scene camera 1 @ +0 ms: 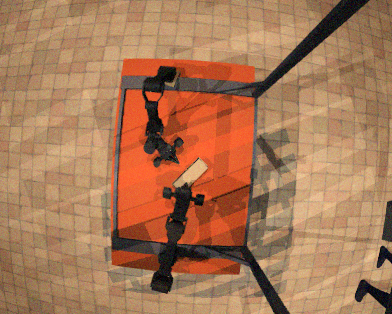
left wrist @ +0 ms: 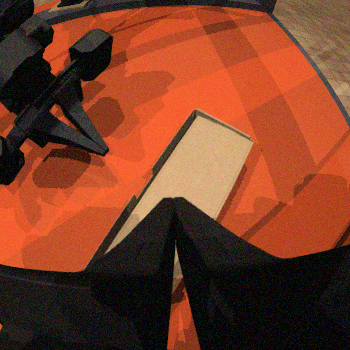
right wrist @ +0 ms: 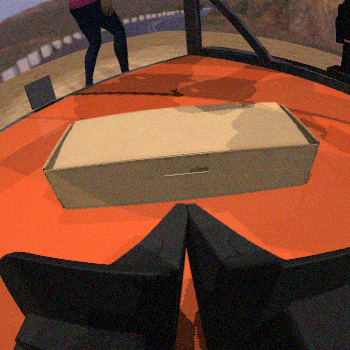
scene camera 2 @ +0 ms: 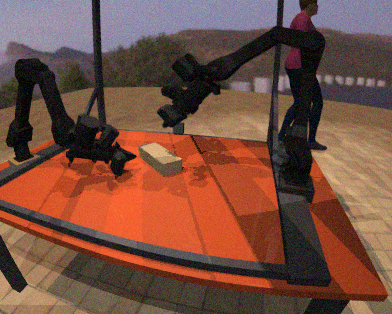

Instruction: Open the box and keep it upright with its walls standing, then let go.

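Where they show: left gripper, between the fingertips: [scene camera 1: 186,182] [left wrist: 172,206] [scene camera 2: 163,126]; right gripper, between the fingertips: [scene camera 1: 179,163] [left wrist: 106,152] [right wrist: 184,212] [scene camera 2: 136,156]; left arm's base, origin of its link: [scene camera 2: 296,180]; right arm's base, origin of its link: [scene camera 1: 168,76] [scene camera 2: 23,157].
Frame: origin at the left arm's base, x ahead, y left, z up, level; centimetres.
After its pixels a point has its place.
A tan cardboard box [scene camera 1: 196,169] @(x 49.0, y -6.5, z 0.1 cm) [scene camera 2: 161,159] @(x 41.8, y 0.7, z 0.0 cm) [left wrist: 202,160] @(x 49.1, y -6.5, z 0.1 cm) [right wrist: 165,136] @(x 46.7, y -3.7, z 0.1 cm) lies flat on the orange table, its lid down and its side walls standing. The right wrist view shows a thin slit in its near long wall. My left gripper [scene camera 1: 186,185] @(x 42.4, y -2.8, z 9.8 cm) [left wrist: 172,206] @(x 42.4, y -2.8, z 9.8 cm) is shut and empty, above the lower-left end of the box in scene camera 1; its fingertips cannot be made out in scene camera 2. My right gripper [scene camera 1: 177,162] @(x 50.2, y 2.6, z 0.4 cm) [scene camera 2: 134,156] @(x 50.2, y 2.6, z 0.4 cm) [left wrist: 106,152] @(x 50.2, y 2.6, z 0.4 cm) [right wrist: 184,212] @(x 50.2, y 2.6, z 0.4 cm) is shut and empty, low beside the box's long side with a small gap. The left fingers hide part of the box in the left wrist view.
The orange table [scene camera 1: 145,200] @(x 27.0, y 17.3, z -3.8 cm) [scene camera 2: 165,220] @(x 29.2, y 23.6, z -3.8 cm) has a dark frame rail [scene camera 2: 210,262] @(x 15.5, y 33.8, z -1.8 cm) along its edge. Dark uprights [scene camera 2: 98,60] @(x 93.5, y -30.1, z 32.9 cm) [right wrist: 193,30] @(x 10.5, y -39.9, z 3.5 cm) stand at its corners. A person [scene camera 2: 300,65] [right wrist: 105,35] stands beyond the table. Shadows fall across the table top.
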